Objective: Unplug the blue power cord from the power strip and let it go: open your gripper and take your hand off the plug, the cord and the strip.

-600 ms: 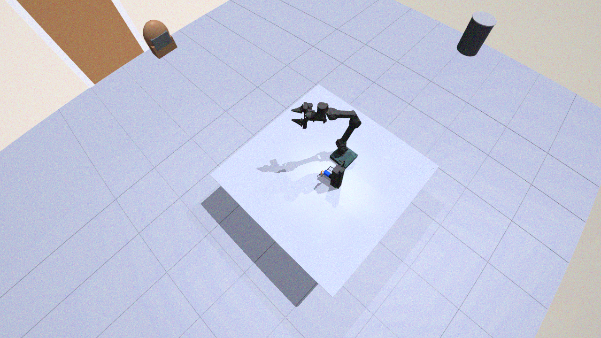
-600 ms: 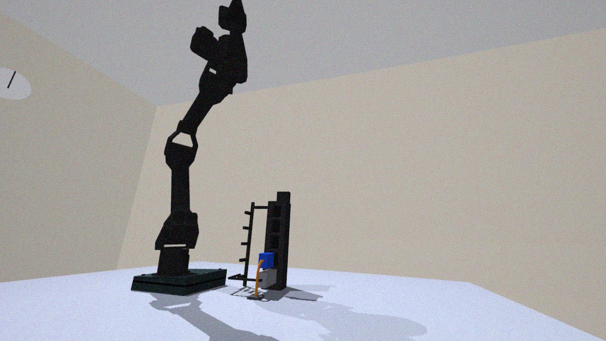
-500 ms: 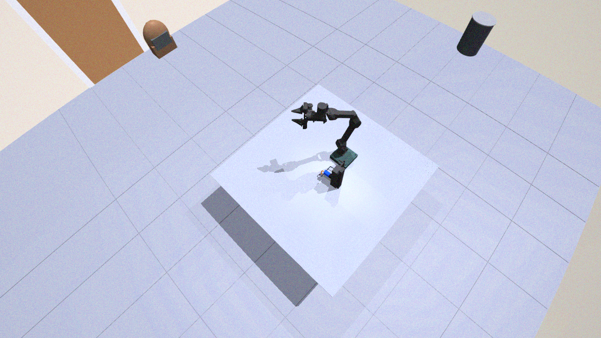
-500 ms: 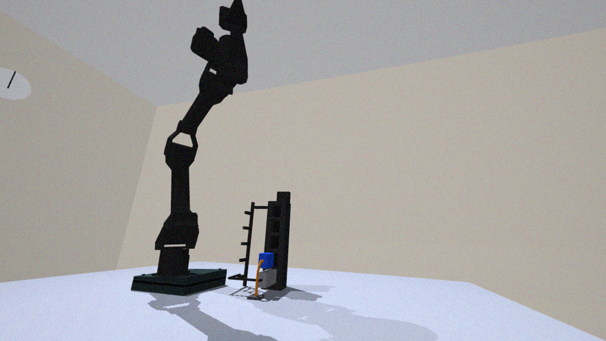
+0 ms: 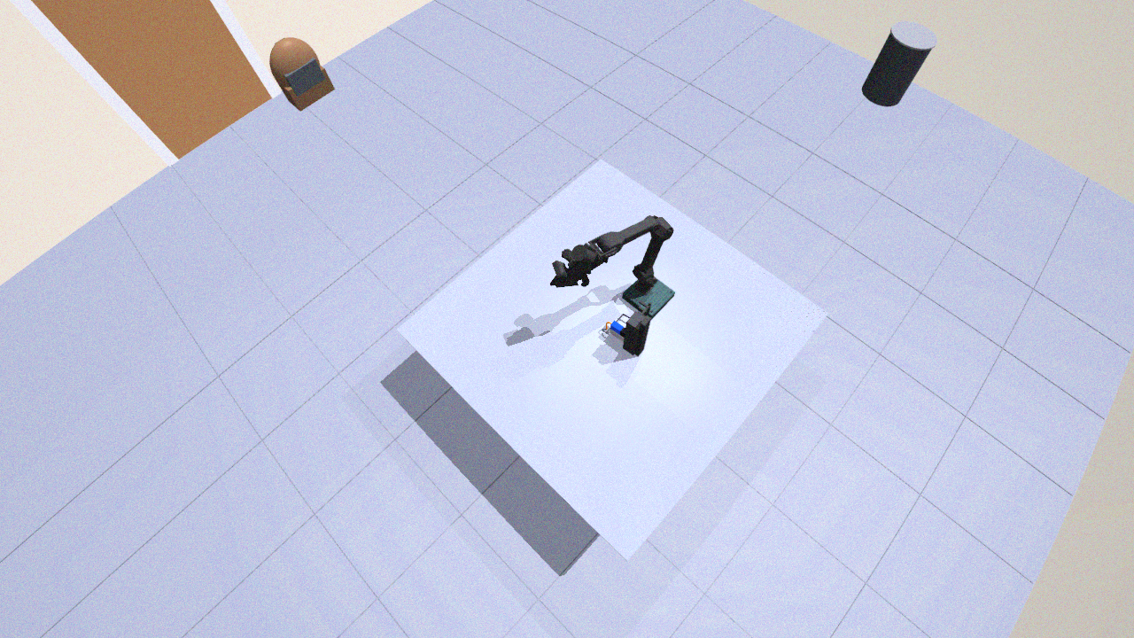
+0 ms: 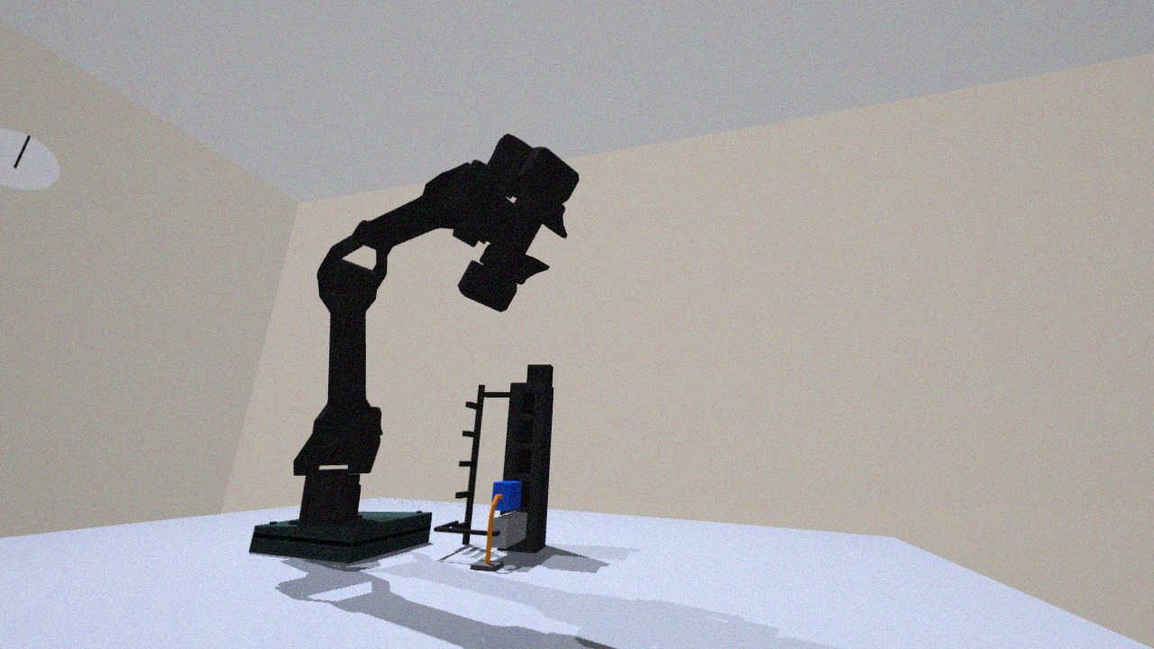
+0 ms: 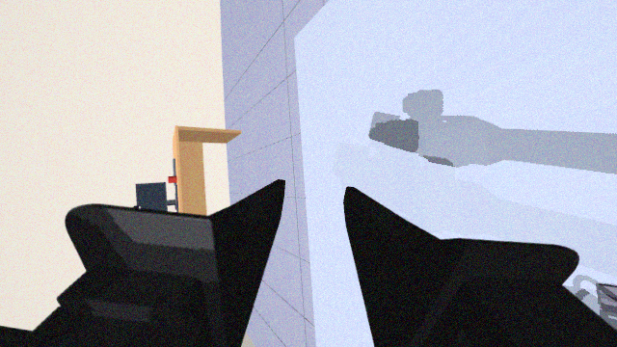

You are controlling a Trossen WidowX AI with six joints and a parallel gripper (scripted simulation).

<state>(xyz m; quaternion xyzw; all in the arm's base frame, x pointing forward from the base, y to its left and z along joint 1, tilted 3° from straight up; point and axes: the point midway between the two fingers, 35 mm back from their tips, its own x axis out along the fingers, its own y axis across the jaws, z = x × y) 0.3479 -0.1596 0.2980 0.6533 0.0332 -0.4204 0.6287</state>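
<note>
Now: gripper tip 120 mm past the blue plug, 230 mm to the right of it and 240 mm above it. The rest, counted from my gripper tip: power strip (110 mm behind, 300 mm to the left, 210 mm below).
</note>
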